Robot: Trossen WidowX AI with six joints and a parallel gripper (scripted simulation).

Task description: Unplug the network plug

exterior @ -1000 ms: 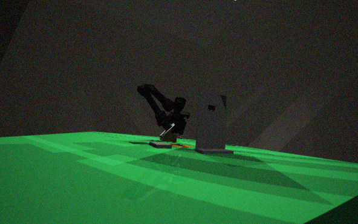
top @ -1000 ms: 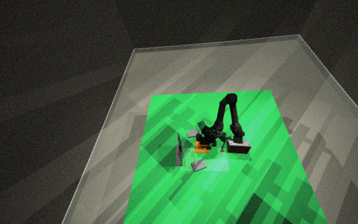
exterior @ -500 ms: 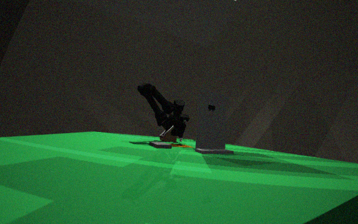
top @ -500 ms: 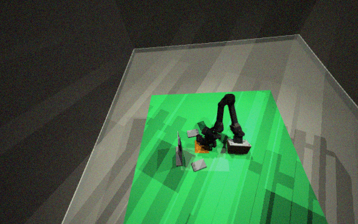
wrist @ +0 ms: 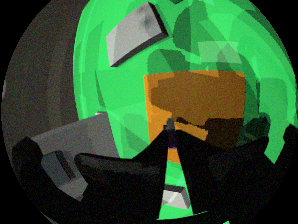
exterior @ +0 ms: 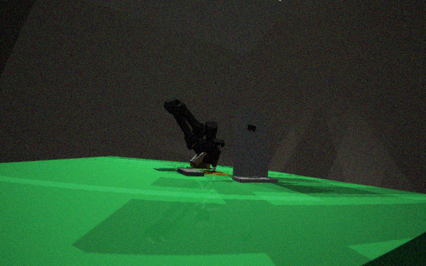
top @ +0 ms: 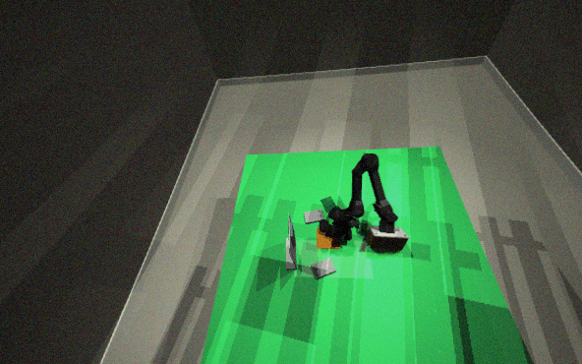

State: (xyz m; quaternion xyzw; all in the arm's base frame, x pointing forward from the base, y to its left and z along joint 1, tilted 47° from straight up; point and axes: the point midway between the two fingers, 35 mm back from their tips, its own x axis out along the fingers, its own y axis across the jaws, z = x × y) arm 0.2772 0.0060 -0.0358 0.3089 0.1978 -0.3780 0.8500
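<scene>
The orange marked square is 3 cm below my gripper tip and 1 cm behind it. From my gripper tip the other things lie so: pale network plug right at my gripper tip; grey upright panel 16 cm ahead, 11 cm to the left, 10 cm above; dark green block 21 cm to the right, 3 cm below, 1 cm ahead.
</scene>
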